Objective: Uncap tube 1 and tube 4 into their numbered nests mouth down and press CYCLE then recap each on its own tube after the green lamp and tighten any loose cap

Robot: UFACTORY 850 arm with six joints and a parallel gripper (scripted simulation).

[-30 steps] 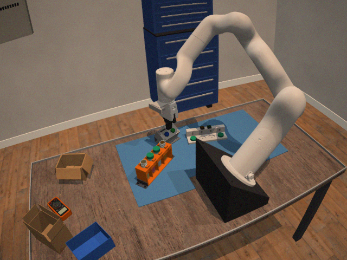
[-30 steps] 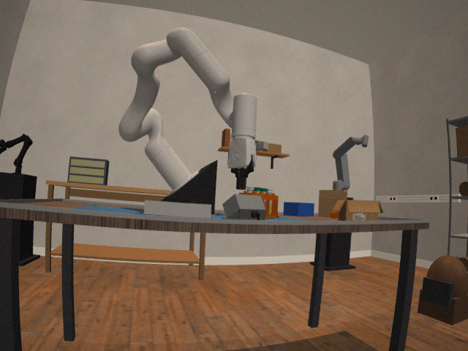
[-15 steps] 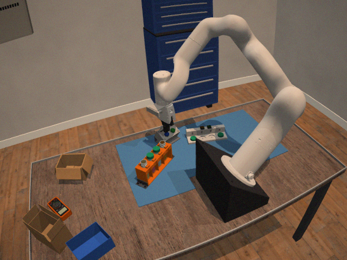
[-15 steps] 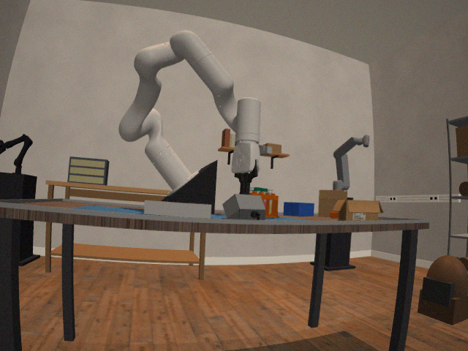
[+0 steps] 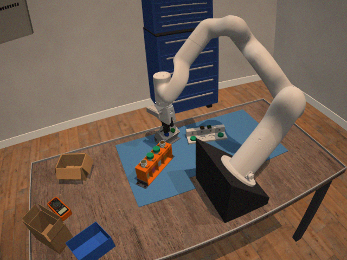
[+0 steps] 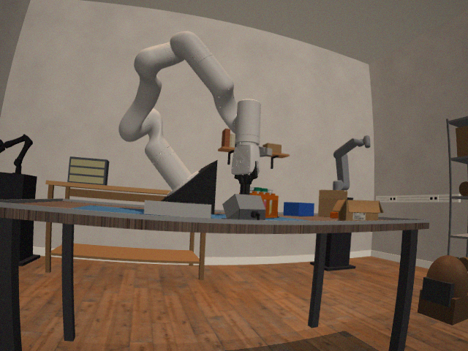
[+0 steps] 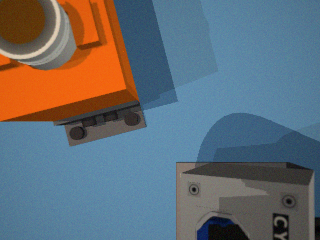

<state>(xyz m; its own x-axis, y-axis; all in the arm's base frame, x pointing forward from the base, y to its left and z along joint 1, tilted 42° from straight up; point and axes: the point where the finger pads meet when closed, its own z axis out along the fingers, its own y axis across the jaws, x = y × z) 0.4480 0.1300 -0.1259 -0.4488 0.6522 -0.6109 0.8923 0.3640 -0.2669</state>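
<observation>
Right now the blue key is 3 cm below my hand. Also, from my hand: green key: 4 cm to the right, 3 cm below, 2 cm ahead; then grey key housing: 5 cm below, 2 cm to the right, 2 cm ahead; then multimeter: 62 cm to the left, 29 cm behind, 9 cm below.
</observation>
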